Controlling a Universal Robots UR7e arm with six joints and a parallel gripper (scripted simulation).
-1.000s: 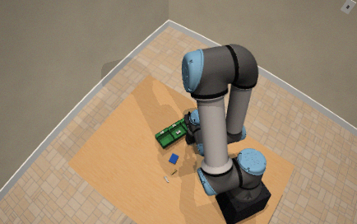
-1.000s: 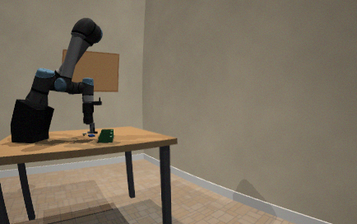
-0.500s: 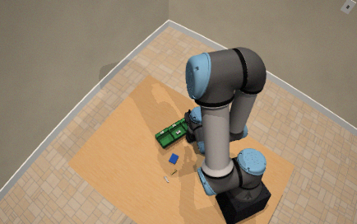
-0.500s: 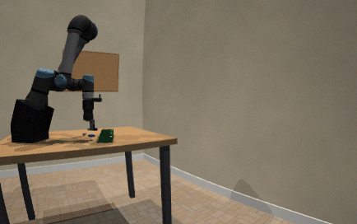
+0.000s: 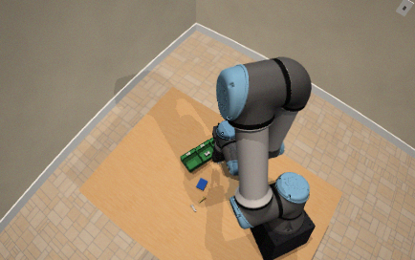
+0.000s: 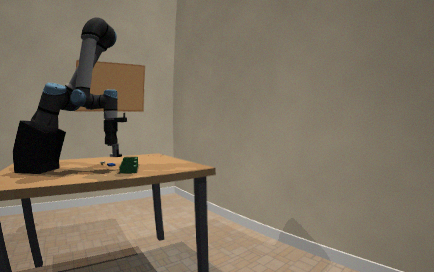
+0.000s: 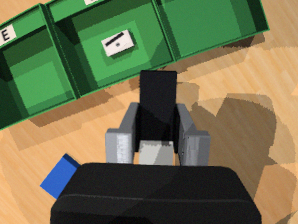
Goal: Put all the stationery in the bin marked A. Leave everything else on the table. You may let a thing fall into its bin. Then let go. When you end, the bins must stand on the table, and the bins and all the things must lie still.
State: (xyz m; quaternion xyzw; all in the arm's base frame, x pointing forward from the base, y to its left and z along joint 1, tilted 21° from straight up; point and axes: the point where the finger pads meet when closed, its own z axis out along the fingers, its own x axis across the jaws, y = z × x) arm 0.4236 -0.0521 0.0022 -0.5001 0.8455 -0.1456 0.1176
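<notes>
My hand is 7 cm short of the green bin and 6 cm above it. Round my hand: blue pad (3 cm behind, 13 cm to the left, 8 cm below); then black block (1 cm behind, 1 cm below); then brass screw (9 cm behind, 18 cm to the left, 8 cm below).
</notes>
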